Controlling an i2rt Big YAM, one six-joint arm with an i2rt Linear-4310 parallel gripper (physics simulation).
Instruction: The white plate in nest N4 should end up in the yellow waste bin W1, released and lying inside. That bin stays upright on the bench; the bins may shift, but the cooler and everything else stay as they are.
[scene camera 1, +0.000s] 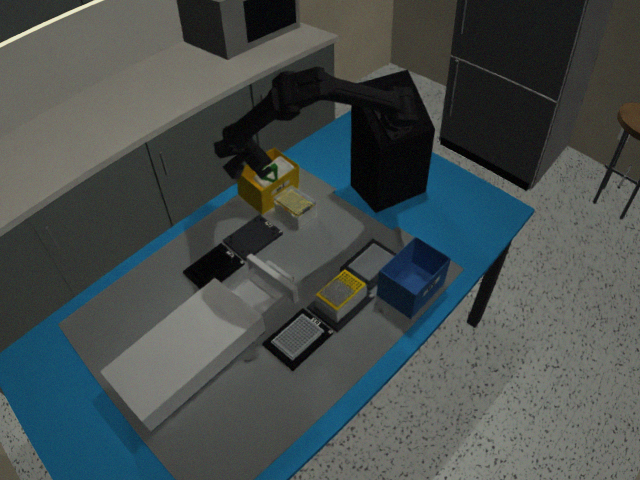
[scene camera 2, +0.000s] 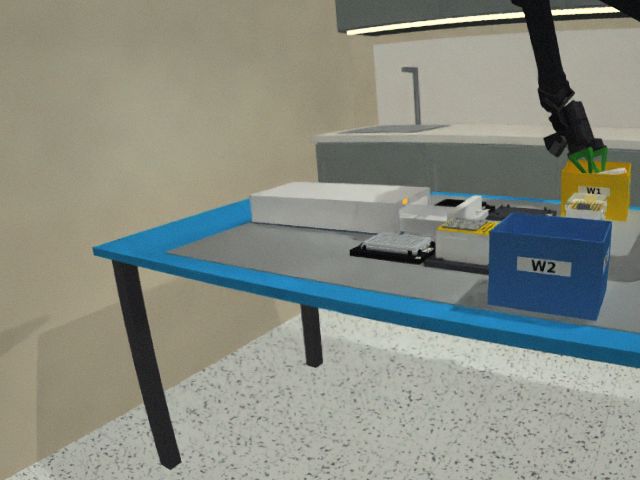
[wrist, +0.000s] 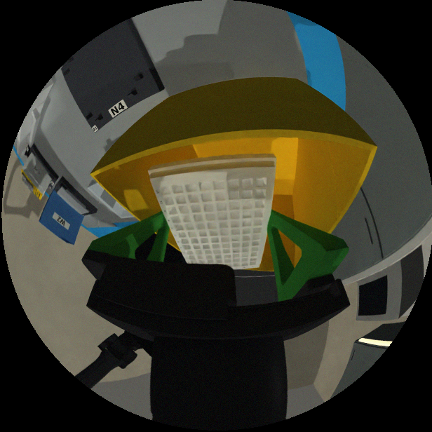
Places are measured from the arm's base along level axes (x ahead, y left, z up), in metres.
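Pixels of known places: gripper, fingertip midpoint: (scene camera 1: 270, 175) (scene camera 2: 596, 178); arm's base, origin of the base link: (scene camera 1: 390, 120).
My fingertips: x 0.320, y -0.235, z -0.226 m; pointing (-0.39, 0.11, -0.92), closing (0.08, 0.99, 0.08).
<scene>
For each thing: its top centre in the pictures, then the offset to it from my fingertips. "spot": a spot on its surface instead.
- white plate, middle of its top: (scene camera 2: 600, 164) (scene camera 1: 272, 166) 0.010 m back, 0.001 m right, 0.036 m up
- yellow bin W1, middle of its top: (scene camera 2: 597, 164) (scene camera 1: 266, 165) 0.004 m ahead, 0.019 m right, 0.035 m up
- Nest N4, middle of its top: (scene camera 2: 522, 209) (scene camera 1: 252, 233) 0.161 m ahead, 0.128 m left, 0.077 m down
- clear box with a yellow grid, middle of its top: (scene camera 2: 587, 199) (scene camera 1: 294, 199) 0.015 m back, 0.120 m left, 0.033 m down
- Blue bin W2, middle of its top: (scene camera 2: 553, 225) (scene camera 1: 415, 264) 0.115 m back, 0.598 m left, 0.021 m up
- yellow-topped box, middle of its top: (scene camera 2: 473, 224) (scene camera 1: 341, 288) 0.086 m ahead, 0.510 m left, 0.023 m down
- black nest, surface spot: (scene camera 2: 398, 241) (scene camera 1: 302, 334) spot: 0.247 m ahead, 0.545 m left, 0.073 m down
- long white housing, surface spot: (scene camera 2: 320, 206) spot: 0.519 m ahead, 0.507 m left, 0.035 m down
The white plate (scene camera 1: 282, 165) (scene camera 2: 615, 171) (wrist: 217, 210), with a grid of wells, is between the green fingers of my gripper (scene camera 1: 269, 172) (scene camera 2: 589, 164) (wrist: 217, 215), which is shut on it. The plate is tilted and is at the mouth of the yellow bin W1 (scene camera 1: 252, 193) (scene camera 2: 570, 181) (wrist: 240, 107), partly below its rim. The bin stands upright on the bench. The bin's front wall hides the plate's lower part in the second scene view. Nest N4 (scene camera 1: 253, 236) (wrist: 112, 65) is dark grey and holds no plate.
A clear box with a yellow grid (scene camera 1: 294, 202) (scene camera 2: 585, 207) stands close beside W1. Blue bin W2 (scene camera 1: 395, 279) (scene camera 2: 542, 291) (wrist: 60, 215) stands near the bench edge. A yellow-topped box (scene camera 1: 341, 291) (scene camera 2: 462, 245), a plate on a black nest (scene camera 1: 297, 335) (scene camera 2: 398, 241) and a long white housing (scene camera 1: 180, 346) (scene camera 2: 320, 206) are farther off.
</scene>
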